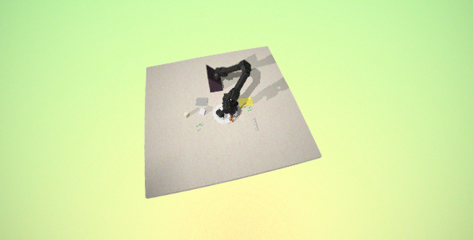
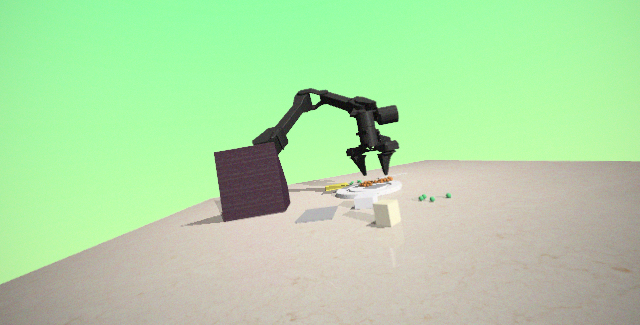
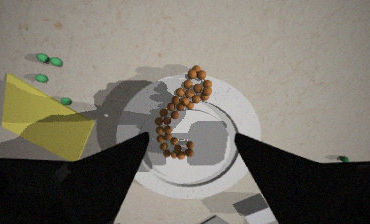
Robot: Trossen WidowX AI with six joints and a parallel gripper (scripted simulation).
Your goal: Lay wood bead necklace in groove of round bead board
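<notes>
My gripper tip is now 30 mm past the round white bead board, 20 mm to the left of it and 30 mm above it. Round my gripper tip: thin white strip (120 mm ahead, 200 mm to the left, 40 mm below); yellow card (120 mm behind, 170 mm to the left, 40 mm below); grey flat plate (190 mm behind, 200 mm to the right, 40 mm below).
</notes>
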